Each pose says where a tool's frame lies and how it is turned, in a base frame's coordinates. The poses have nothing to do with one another.
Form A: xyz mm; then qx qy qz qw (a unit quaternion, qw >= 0).
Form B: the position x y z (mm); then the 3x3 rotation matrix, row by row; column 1 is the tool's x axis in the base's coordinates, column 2 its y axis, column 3 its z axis. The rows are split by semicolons. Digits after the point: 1 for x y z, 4 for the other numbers.
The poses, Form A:
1: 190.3, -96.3, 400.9, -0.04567, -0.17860, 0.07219, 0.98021
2: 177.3, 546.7, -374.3, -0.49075, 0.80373, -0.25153, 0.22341
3: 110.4, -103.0, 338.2, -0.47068, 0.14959, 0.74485, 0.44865
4: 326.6, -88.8, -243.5, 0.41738, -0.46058, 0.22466, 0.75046
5: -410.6, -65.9, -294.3, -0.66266, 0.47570, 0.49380, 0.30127
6: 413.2, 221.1, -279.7, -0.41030, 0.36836, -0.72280, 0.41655
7: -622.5, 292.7, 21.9, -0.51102, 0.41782, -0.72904, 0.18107
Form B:
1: 190.3, -96.3, 400.9; 0.9258, -0.1252, -0.3567; 0.1578, 0.9854, 0.0637; 0.3435, -0.1153, 0.9320
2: 177.3, 546.7, -374.3; -0.4185, -0.6765, 0.6060; -0.9013, 0.3918, -0.1850; -0.1122, -0.6236, -0.7736
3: 110.4, -103.0, 338.2; -0.1544, -0.8092, -0.5669; 0.5275, -0.5527, 0.6452; -0.8354, -0.1995, 0.5122
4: 326.6, -88.8, -243.5; 0.4748, -0.7217, -0.5038; -0.0473, 0.5506, -0.8334; 0.8788, 0.4195, 0.2273
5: -410.6, -65.9, -294.3; 0.0598, -0.9280, -0.3678; -0.3329, -0.3659, 0.8691; -0.9411, 0.0705, -0.3308
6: 413.2, 221.1, -279.7; -0.3163, 0.2999, 0.9000; -0.9045, -0.3816, -0.1907; 0.2863, -0.8743, 0.3919
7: -622.5, 292.7, 21.9; -0.4121, -0.1630, 0.8964; -0.6910, -0.5853, -0.4242; 0.5938, -0.7943, 0.1286
